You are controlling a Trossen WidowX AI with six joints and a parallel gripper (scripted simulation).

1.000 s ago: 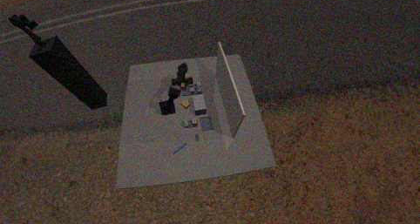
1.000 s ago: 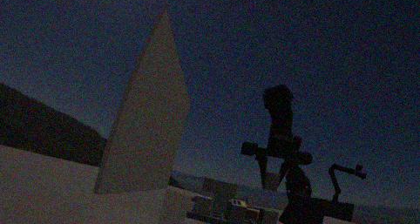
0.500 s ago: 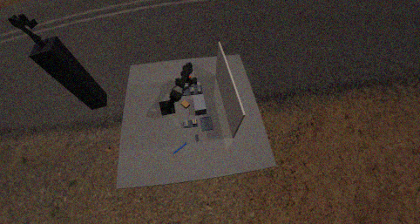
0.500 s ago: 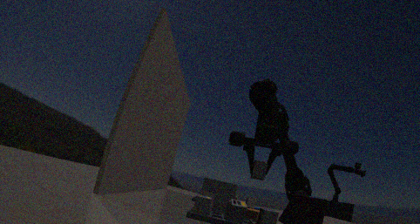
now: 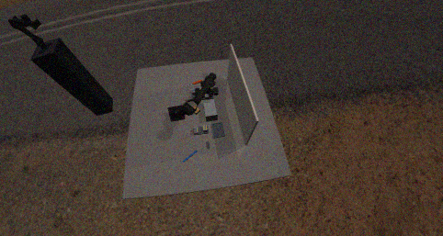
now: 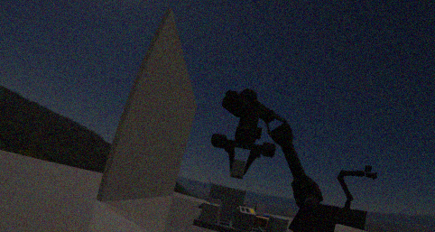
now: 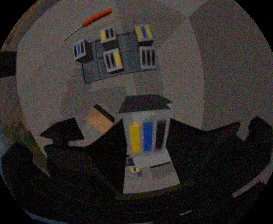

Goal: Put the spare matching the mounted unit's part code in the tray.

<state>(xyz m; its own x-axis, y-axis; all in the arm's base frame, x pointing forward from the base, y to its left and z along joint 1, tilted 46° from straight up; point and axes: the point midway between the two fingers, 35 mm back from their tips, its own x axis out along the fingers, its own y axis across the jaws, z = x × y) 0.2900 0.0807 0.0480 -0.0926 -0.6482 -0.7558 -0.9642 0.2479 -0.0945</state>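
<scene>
Now: gripper tip 26 cm to the left of the tray, 14 cm above it and 2 cm short of it. The rest, counted from my gripper tip: blue pen: 41 cm to the right, 26 cm behind, 14 cm below; then white upright panel: 24 cm ahead, 11 cm to the right, 8 cm above.
</scene>
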